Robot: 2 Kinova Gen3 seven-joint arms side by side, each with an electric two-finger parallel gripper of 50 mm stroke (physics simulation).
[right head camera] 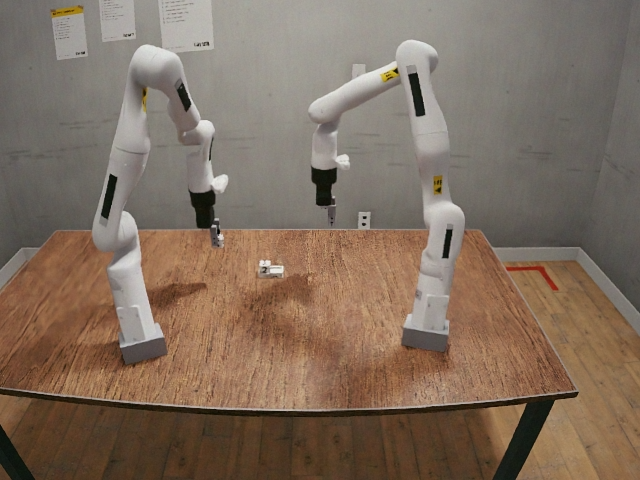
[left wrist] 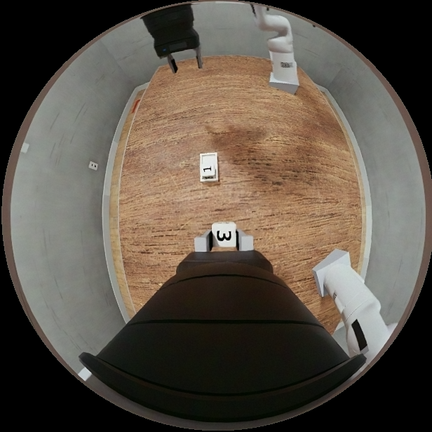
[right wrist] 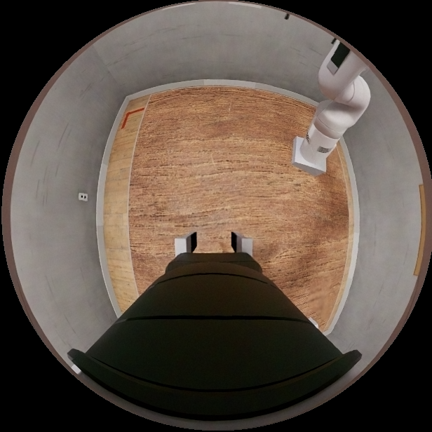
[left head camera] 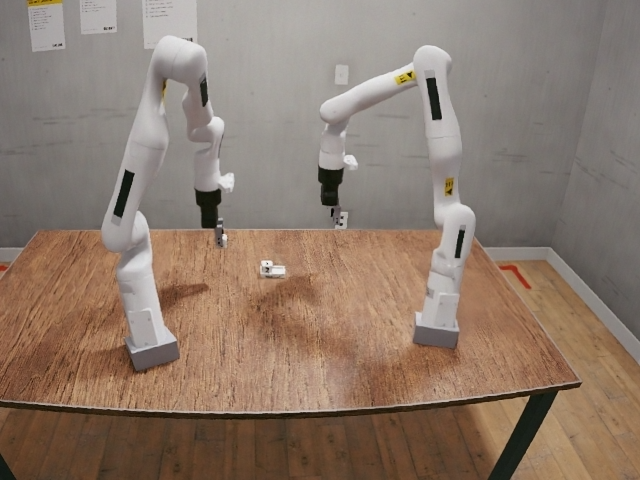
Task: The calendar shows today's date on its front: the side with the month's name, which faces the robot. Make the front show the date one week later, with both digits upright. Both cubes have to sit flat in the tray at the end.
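The white calendar tray [left head camera: 279, 272] [right head camera: 277, 272] [left wrist: 209, 158] lies on the table. A white cube [left head camera: 266, 267] [right head camera: 264, 269] [left wrist: 207, 170] sits in its left half in the head views; its front shows a 2, its top a 1. The tray's other half is empty. My left gripper [left head camera: 220, 237] [right head camera: 215, 237] is shut on the second white cube [left head camera: 224, 241] [right head camera: 220, 241] [left wrist: 224, 235], above the table and left of the tray; a 3 faces the left wrist camera. My right gripper [left head camera: 334, 214] [right head camera: 330, 214] [left wrist: 187, 68] [right wrist: 213, 238] is open and empty, raised to the right of the tray.
Both arms stand on grey bases [left head camera: 151, 352] [left head camera: 435, 332] at the table's near side. The wooden table [left head camera: 320, 361] has its far edge close to the grey wall. The right arm's forearm [left head camera: 369, 93] reaches leftward, high above the table.
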